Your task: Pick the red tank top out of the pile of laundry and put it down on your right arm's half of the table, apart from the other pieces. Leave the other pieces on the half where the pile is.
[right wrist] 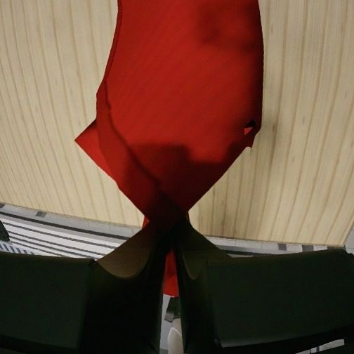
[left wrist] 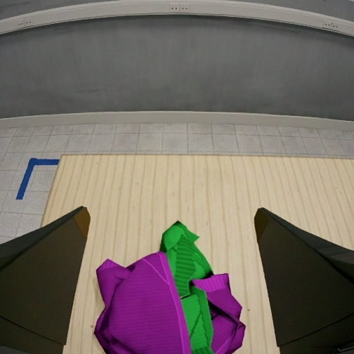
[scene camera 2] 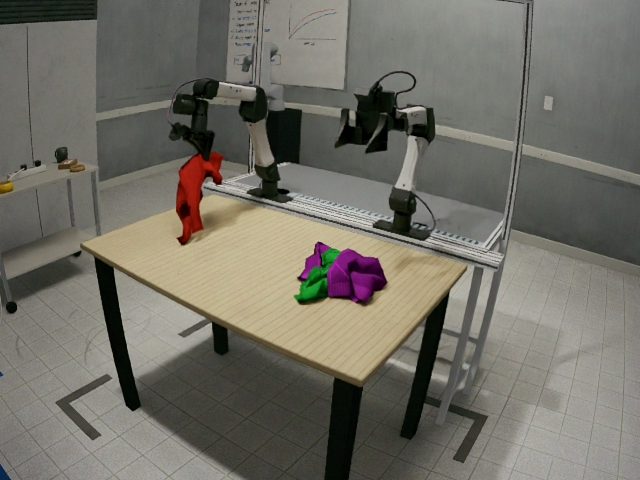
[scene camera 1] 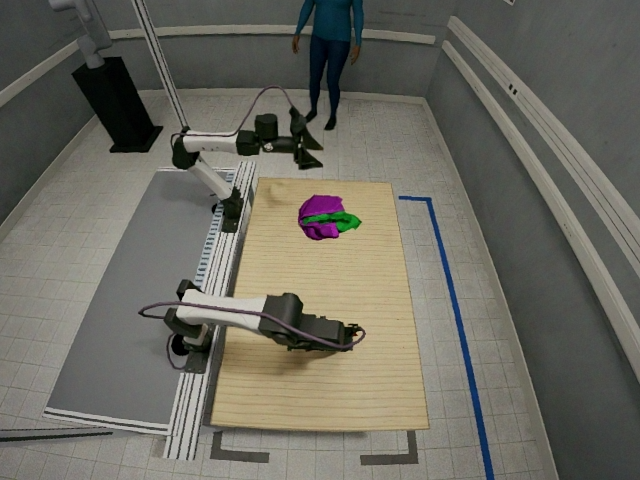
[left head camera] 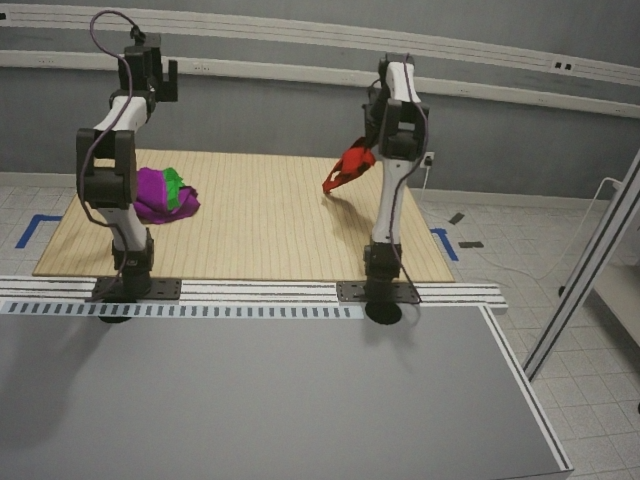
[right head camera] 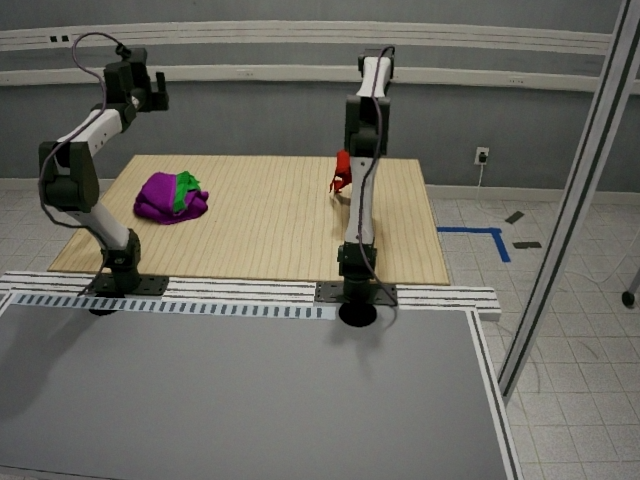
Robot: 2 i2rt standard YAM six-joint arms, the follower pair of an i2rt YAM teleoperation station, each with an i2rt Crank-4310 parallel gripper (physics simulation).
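Observation:
The red tank top (left head camera: 356, 161) (right head camera: 342, 167) (scene camera 2: 189, 188) (right wrist: 185, 90) hangs from my right gripper (scene camera 2: 206, 155) (right wrist: 169, 209) over the right arm's half of the table. My right gripper is shut on it; in scene camera 2 its lower end hangs at or just above the table top. In scene camera 1 the arm hides nearly all of it. A purple piece (left head camera: 150, 191) (right head camera: 157, 193) (scene camera 1: 320, 205) (scene camera 2: 354, 273) (left wrist: 142, 305) and a green piece (left head camera: 172, 188) (right head camera: 186, 191) (scene camera 1: 348, 221) (scene camera 2: 313, 286) (left wrist: 185, 260) lie bunched together on the left arm's half. My left gripper (scene camera 1: 321, 157) (scene camera 2: 361, 147) (left wrist: 171, 212) is open and empty, high above the table.
The wooden table (left head camera: 248, 232) (right head camera: 258, 232) (scene camera 1: 320, 403) (scene camera 2: 248, 289) carries the laundry. The arms stand on a metal rail (left head camera: 258, 291) (scene camera 1: 227, 268) along its edge. A grey worktop (left head camera: 258, 387) lies behind the rail. A side cart (scene camera 2: 43, 253) stands at the left in scene camera 2.

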